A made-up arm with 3 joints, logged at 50 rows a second.
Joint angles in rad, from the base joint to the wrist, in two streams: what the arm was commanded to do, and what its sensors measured. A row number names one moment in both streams.
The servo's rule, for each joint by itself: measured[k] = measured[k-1] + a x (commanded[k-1-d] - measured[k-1]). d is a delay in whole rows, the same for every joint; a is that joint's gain. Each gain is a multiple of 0.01, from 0.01 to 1. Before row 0 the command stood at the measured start. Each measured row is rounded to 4 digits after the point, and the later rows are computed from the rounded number. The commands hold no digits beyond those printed.
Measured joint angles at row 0:
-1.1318, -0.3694, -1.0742
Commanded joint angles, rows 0 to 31:
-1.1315, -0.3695, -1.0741
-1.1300, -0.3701, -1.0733
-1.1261, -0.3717, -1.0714
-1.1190, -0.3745, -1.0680
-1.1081, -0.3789, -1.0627
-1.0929, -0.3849, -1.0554
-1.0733, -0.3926, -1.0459
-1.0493, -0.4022, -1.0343
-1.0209, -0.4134, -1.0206
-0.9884, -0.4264, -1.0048
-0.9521, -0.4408, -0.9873
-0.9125, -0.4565, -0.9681
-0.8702, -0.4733, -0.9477
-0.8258, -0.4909, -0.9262
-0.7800, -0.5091, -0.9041
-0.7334, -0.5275, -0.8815
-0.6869, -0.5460, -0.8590
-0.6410, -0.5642, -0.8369
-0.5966, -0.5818, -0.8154
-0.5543, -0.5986, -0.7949
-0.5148, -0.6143, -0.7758
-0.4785, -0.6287, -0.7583
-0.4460, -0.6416, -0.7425
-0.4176, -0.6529, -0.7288
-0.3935, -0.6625, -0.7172
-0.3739, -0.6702, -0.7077
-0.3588, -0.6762, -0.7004
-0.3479, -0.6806, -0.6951
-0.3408, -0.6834, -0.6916
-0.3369, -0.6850, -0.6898
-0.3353, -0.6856, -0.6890
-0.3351, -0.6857, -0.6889
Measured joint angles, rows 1 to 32:
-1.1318, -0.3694, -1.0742
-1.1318, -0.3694, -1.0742
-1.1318, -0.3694, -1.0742
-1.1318, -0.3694, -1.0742
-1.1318, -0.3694, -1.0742
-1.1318, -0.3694, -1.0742
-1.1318, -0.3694, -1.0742
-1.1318, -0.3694, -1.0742
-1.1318, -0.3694, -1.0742
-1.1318, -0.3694, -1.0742
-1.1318, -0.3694, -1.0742
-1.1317, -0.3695, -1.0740
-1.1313, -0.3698, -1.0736
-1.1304, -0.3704, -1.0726
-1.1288, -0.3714, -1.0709
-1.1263, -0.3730, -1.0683
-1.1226, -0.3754, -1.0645
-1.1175, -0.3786, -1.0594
-1.1107, -0.3828, -1.0528
-1.1021, -0.3880, -1.0446
-1.0916, -0.3943, -1.0349
-1.0791, -0.4018, -1.0235
-1.0645, -0.4104, -1.0106
-1.0478, -0.4201, -0.9963
-1.0291, -0.4308, -0.9806
-1.0084, -0.4424, -0.9638
-0.9859, -0.4548, -0.9460
-0.9618, -0.4679, -0.9275
-0.9362, -0.4816, -0.9084
-0.9095, -0.4956, -0.8891
-0.8819, -0.5098, -0.8698
-0.8537, -0.5241, -0.8508
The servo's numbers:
d 10
a 0.07 0.12 0.17

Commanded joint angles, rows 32 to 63:
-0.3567, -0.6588, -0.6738
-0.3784, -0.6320, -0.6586
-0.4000, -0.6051, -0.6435
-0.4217, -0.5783, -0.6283
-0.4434, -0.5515, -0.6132
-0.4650, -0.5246, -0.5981
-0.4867, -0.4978, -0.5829
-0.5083, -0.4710, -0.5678
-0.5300, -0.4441, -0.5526
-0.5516, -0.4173, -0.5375
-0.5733, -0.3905, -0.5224
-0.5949, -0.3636, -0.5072
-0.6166, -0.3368, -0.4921
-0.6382, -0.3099, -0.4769
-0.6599, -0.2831, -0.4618
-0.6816, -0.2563, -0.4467
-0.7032, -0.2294, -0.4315
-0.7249, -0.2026, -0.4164
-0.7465, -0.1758, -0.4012
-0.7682, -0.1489, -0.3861
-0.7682, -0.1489, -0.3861
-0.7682, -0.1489, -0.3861
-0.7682, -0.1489, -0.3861
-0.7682, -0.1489, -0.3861
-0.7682, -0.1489, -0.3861
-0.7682, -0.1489, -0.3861
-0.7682, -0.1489, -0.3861
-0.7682, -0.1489, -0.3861
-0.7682, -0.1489, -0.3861
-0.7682, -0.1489, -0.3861
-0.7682, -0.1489, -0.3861
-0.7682, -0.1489, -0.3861
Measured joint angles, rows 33 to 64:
-0.8252, -0.5382, -0.8324
-0.7967, -0.5520, -0.8148
-0.7685, -0.5653, -0.7982
-0.7409, -0.5779, -0.7828
-0.7142, -0.5897, -0.7688
-0.6886, -0.6006, -0.7563
-0.6643, -0.6105, -0.7453
-0.6414, -0.6194, -0.7359
-0.6200, -0.6273, -0.7279
-0.6001, -0.6343, -0.7213
-0.5831, -0.6372, -0.7132
-0.5688, -0.6366, -0.7039
-0.5570, -0.6328, -0.6936
-0.5475, -0.6263, -0.6825
-0.5402, -0.6173, -0.6707
-0.5349, -0.6062, -0.6584
-0.5315, -0.5932, -0.6456
-0.5299, -0.5785, -0.6324
-0.5299, -0.5624, -0.6188
-0.5314, -0.5450, -0.6050
-0.5343, -0.5265, -0.5910
-0.5385, -0.5070, -0.5768
-0.5440, -0.4866, -0.5624
-0.5506, -0.4654, -0.5479
-0.5583, -0.4435, -0.5333
-0.5669, -0.4210, -0.5186
-0.5764, -0.3980, -0.5038
-0.5868, -0.3746, -0.4889
-0.5980, -0.3507, -0.4740
-0.6099, -0.3265, -0.4591
-0.6210, -0.3052, -0.4467
-0.6313, -0.2864, -0.4364

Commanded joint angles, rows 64 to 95:
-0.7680, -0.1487, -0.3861
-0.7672, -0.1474, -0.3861
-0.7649, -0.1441, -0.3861
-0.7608, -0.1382, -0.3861
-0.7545, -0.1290, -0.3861
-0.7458, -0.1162, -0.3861
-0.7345, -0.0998, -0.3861
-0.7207, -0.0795, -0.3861
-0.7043, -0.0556, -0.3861
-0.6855, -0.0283, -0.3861
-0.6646, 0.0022, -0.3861
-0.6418, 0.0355, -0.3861
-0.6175, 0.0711, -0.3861
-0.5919, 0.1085, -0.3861
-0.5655, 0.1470, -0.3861
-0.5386, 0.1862, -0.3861
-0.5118, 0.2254, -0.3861
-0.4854, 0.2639, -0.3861
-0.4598, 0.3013, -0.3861
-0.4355, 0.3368, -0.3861
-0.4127, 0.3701, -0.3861
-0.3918, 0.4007, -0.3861
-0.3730, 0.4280, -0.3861
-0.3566, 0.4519, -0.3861
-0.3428, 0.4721, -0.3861
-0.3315, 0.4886, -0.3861
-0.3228, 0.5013, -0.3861
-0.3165, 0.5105, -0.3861
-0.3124, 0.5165, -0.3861
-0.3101, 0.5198, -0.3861
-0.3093, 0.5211, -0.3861
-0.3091, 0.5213, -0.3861
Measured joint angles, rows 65 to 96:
-0.6409, -0.2699, -0.4278
-0.6498, -0.2554, -0.4207
-0.6581, -0.2426, -0.4148
-0.6658, -0.2314, -0.4099
-0.6730, -0.2215, -0.4059
-0.6797, -0.2128, -0.4025
-0.6859, -0.2051, -0.3997
-0.6917, -0.1984, -0.3974
-0.6971, -0.1925, -0.3955
-0.7021, -0.1873, -0.3939
-0.7067, -0.1827, -0.3926
-0.7109, -0.1785, -0.3915
-0.7147, -0.1744, -0.3906
-0.7179, -0.1701, -0.3898
-0.7205, -0.1652, -0.3892
-0.7223, -0.1593, -0.3887
-0.7232, -0.1522, -0.3883
-0.7230, -0.1435, -0.3879
-0.7217, -0.1330, -0.3876
-0.7192, -0.1204, -0.3873
-0.7154, -0.1057, -0.3871
-0.7102, -0.0888, -0.3869
-0.7037, -0.0696, -0.3868
-0.6959, -0.0482, -0.3867
-0.6868, -0.0248, -0.3866
-0.6764, 0.0005, -0.3865
-0.6649, 0.0275, -0.3864
-0.6523, 0.0559, -0.3863
-0.6388, 0.0853, -0.3863
-0.6246, 0.1155, -0.3863
-0.6098, 0.1461, -0.3863
-0.5945, 0.1767, -0.3863

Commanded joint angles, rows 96 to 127:
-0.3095, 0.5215, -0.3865
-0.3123, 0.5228, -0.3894
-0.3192, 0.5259, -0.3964
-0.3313, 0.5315, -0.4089
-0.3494, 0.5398, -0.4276
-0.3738, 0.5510, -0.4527
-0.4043, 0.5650, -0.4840
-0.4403, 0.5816, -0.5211
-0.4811, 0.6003, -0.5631
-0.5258, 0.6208, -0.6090
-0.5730, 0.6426, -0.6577
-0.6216, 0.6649, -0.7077
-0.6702, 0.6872, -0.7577
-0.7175, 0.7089, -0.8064
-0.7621, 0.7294, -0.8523
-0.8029, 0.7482, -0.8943
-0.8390, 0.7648, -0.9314
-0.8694, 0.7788, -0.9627
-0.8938, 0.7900, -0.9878
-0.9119, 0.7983, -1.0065
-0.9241, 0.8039, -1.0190
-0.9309, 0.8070, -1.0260
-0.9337, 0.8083, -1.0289
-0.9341, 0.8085, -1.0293
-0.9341, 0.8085, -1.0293
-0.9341, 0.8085, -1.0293
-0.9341, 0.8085, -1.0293
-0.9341, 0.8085, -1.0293
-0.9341, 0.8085, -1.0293
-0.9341, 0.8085, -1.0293
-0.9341, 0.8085, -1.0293
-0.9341, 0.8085, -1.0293
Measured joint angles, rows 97 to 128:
-0.5790, 0.2069, -0.3863
-0.5634, 0.2363, -0.3863
-0.5480, 0.2646, -0.3863
-0.5328, 0.2915, -0.3863
-0.5181, 0.3167, -0.3863
-0.5040, 0.3400, -0.3863
-0.4906, 0.3612, -0.3863
-0.4780, 0.3802, -0.3863
-0.4662, 0.3971, -0.3863
-0.4552, 0.4120, -0.3863
-0.4450, 0.4251, -0.3863
-0.4357, 0.4368, -0.3868
-0.4275, 0.4475, -0.3884
-0.4208, 0.4576, -0.3919
-0.4158, 0.4675, -0.3980
-0.4129, 0.4775, -0.4073
-0.4123, 0.4880, -0.4203
-0.4143, 0.4992, -0.4374
-0.4190, 0.5113, -0.4588
-0.4265, 0.5244, -0.4843
-0.4368, 0.5386, -0.5138
-0.4497, 0.5538, -0.5468
-0.4651, 0.5698, -0.5827
-0.4828, 0.5865, -0.6207
-0.5024, 0.6036, -0.6601
-0.5234, 0.6210, -0.6999
-0.5455, 0.6383, -0.7393
-0.5682, 0.6552, -0.7773
-0.5910, 0.6714, -0.8131
-0.6135, 0.6866, -0.8460
-0.6352, 0.7007, -0.8754
-0.6559, 0.7135, -0.9010

